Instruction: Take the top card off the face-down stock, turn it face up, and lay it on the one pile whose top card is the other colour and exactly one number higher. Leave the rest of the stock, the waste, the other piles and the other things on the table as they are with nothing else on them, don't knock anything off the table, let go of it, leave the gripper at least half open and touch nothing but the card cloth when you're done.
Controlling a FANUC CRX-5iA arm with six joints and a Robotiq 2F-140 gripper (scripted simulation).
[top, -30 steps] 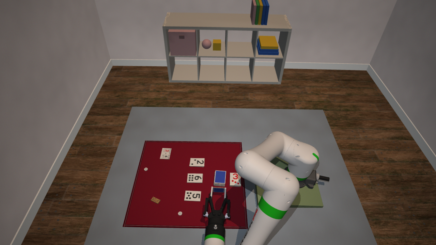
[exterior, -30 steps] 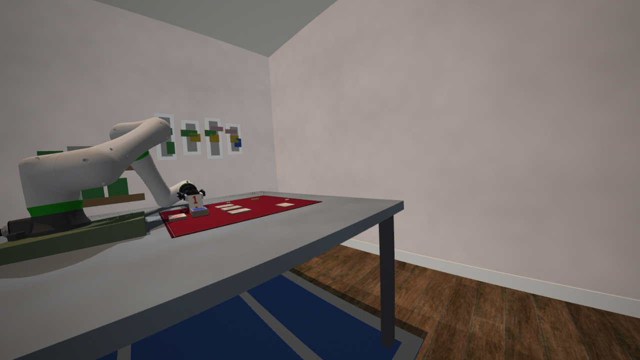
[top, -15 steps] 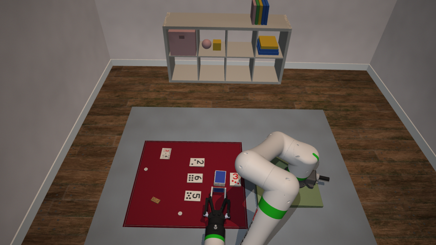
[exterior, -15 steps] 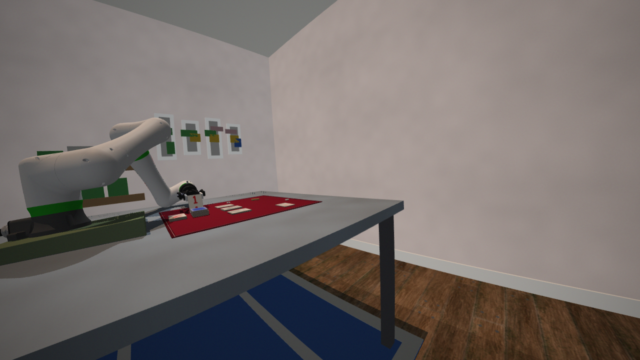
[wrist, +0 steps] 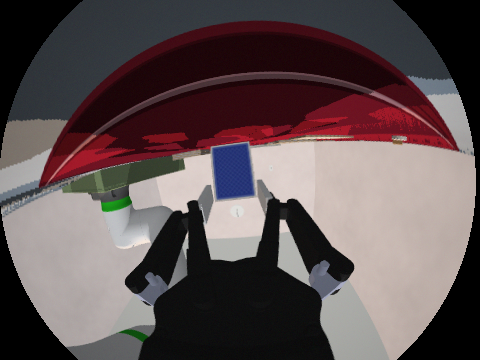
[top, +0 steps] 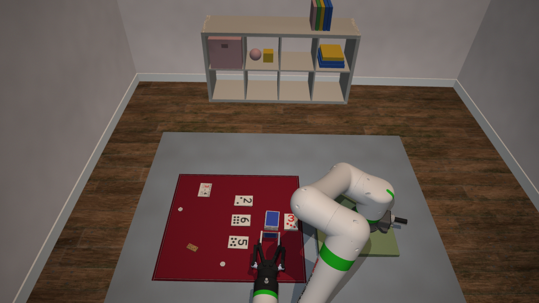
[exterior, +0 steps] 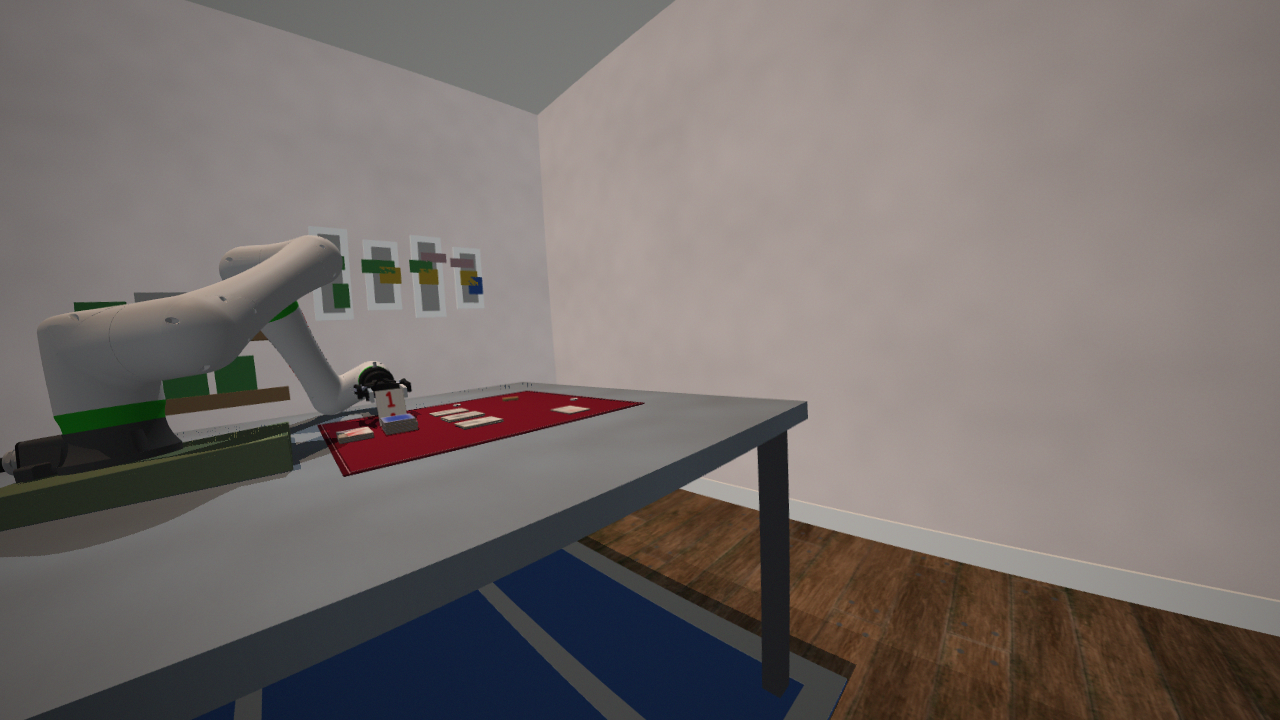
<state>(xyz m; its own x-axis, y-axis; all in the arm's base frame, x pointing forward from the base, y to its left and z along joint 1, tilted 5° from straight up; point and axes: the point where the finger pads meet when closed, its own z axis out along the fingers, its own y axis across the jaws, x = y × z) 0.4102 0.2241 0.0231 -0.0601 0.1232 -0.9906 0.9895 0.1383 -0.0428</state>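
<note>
Right now my hand is 140 mm short of the black 5 card and 70 mm above it. Also, from my hand: red 3 card (150 mm to the right, 70 mm behind, 60 mm below); then red card cloth (190 mm ahead, 100 mm to the right, 90 mm below); then black 6 card (160 mm ahead, 110 mm to the right, 70 mm below).
</note>
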